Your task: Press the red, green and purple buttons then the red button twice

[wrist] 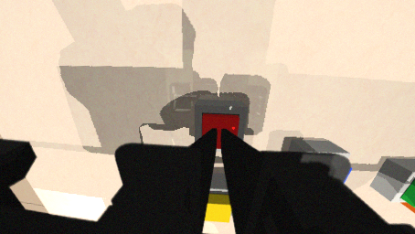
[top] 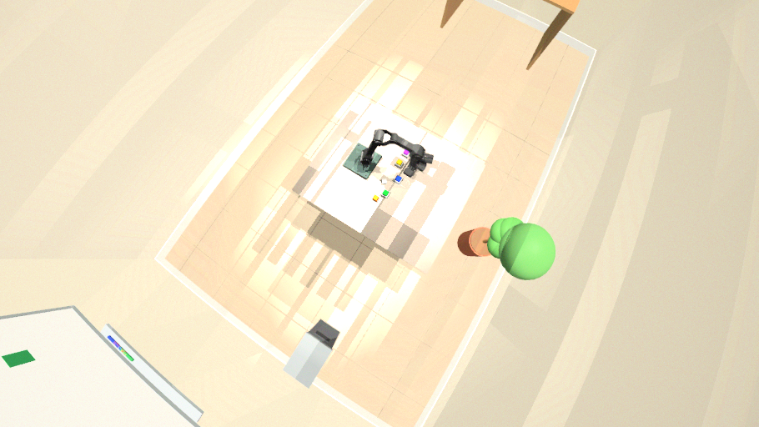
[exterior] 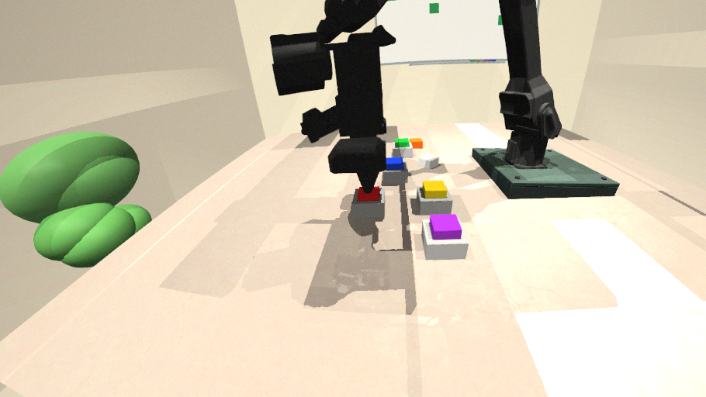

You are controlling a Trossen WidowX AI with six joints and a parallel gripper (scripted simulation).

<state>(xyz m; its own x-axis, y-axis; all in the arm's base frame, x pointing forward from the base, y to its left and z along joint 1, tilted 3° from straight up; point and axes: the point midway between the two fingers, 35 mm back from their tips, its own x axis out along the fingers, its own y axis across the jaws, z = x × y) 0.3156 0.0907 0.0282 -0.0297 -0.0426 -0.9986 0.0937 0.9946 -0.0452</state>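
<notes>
The red button is 1 cm below my gripper tip. Also, from my gripper tip: purple button (9 cm behind, 10 cm to the left); blue button (5 cm behind, 11 cm to the right); yellow button (10 cm behind, 1 cm to the left).
</notes>
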